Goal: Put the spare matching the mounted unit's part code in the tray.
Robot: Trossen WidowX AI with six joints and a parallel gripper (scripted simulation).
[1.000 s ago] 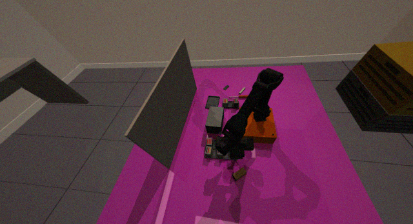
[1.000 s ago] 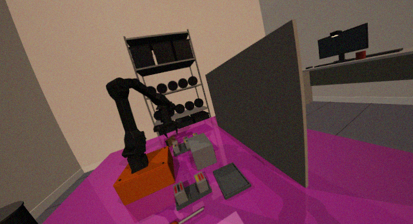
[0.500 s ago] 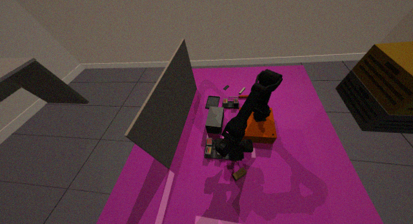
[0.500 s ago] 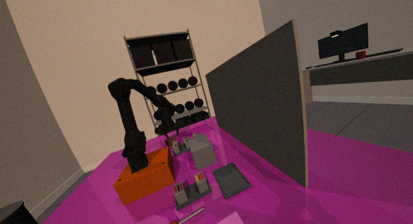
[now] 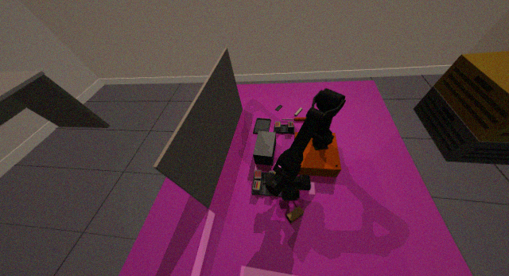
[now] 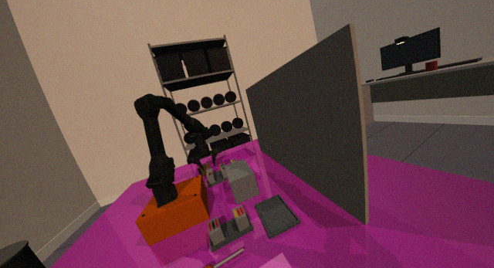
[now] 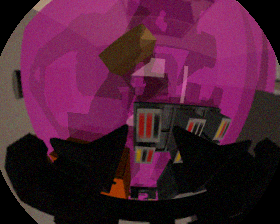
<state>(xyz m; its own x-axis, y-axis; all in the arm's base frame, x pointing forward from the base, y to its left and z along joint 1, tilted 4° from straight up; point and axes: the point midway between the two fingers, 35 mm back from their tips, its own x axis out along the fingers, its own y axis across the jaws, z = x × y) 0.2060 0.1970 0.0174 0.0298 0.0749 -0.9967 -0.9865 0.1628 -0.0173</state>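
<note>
Right now the flat dark tray is 45 cm to the right of my gripper tip, 8 cm ahead of it and 6 cm below it. From my gripper tip the other things lie so: mounted unit (23 cm to the right, 8 cm ahead, 1 cm below); panel (31 cm to the right, 31 cm ahead, 17 cm above); tan block (11 cm to the left, 4 cm below, 2 cm behind).
</note>
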